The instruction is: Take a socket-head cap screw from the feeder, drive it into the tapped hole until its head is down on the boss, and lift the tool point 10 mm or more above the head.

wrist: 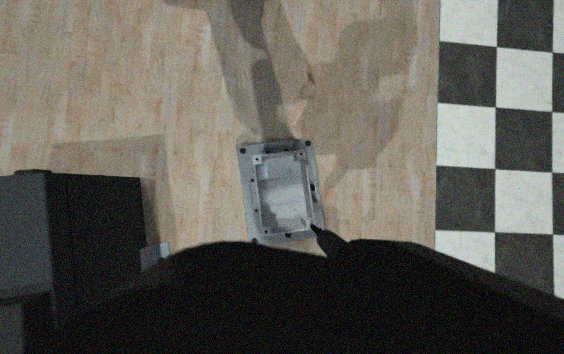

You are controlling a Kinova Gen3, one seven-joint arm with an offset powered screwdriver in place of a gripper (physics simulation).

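The grey rectangular housing [247, 167] lies on the wooden table top at the middle of the wrist view, slightly turned, with its open cavity facing up. Corner bosses with small dark holes show at its upper left, upper right and lower left. The black screwdriver [314, 227] comes in from below, and its thin tip is over or at the lower right corner boss, covering that hole. Whether the tip touches the boss, and whether a screw is on it or under it, is too small and dark to tell. No screw head can be made out.
A large dark box [95, 240], possibly the feeder, stands at the left, with a small pale tab [155, 256] at its right side. A black and white checkered surface [465, 135] borders the wooden top [100, 90] at the right. The black tool body hides the bottom.
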